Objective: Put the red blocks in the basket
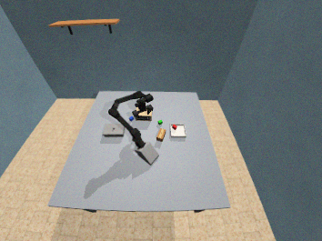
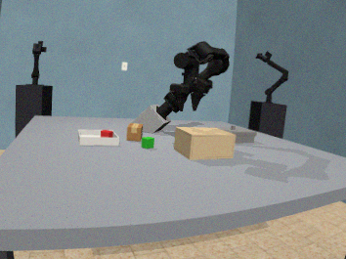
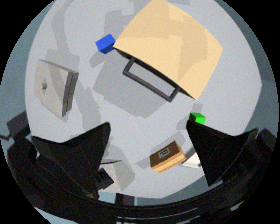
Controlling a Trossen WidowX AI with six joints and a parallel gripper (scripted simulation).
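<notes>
Now: the small brown box 80 mm behind my hand, 200 mm to the right of it and 140 mm below it. From my hand the other things lie so: blue block 30 mm ahead, 150 mm to the left, 150 mm below; then grey lid 160 mm behind, 250 mm to the left, 120 mm below; then drawer unit 130 mm ahead, 50 mm to the left, 130 mm below.
</notes>
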